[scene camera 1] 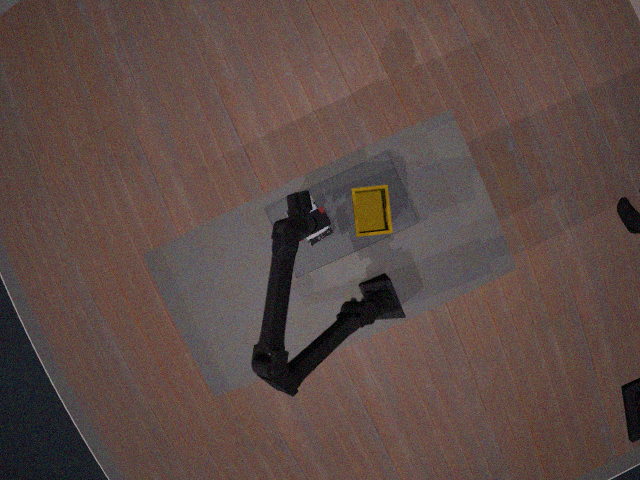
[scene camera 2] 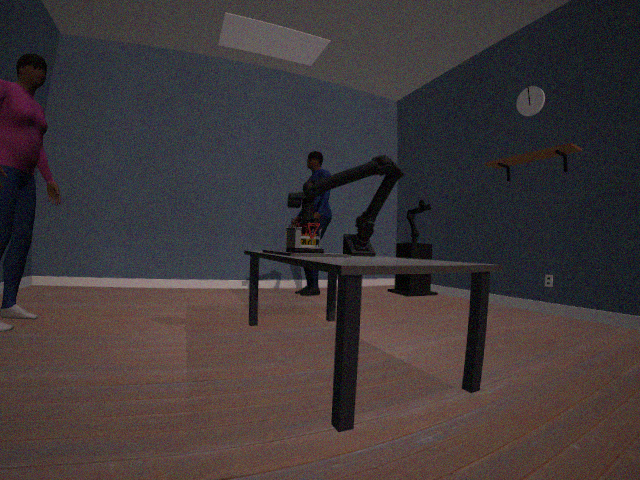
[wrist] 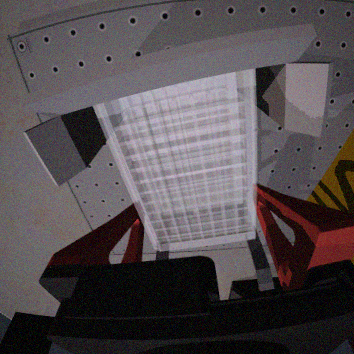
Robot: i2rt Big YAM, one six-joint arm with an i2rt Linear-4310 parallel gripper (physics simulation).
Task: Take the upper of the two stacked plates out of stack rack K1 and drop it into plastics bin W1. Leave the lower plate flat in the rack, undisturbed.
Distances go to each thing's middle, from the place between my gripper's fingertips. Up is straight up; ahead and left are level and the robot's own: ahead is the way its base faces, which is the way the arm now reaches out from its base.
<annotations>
Now: hand 2 cm short of the gridded plate (wrist: pixel 187 152) and 1 cm below it.
</annotations>
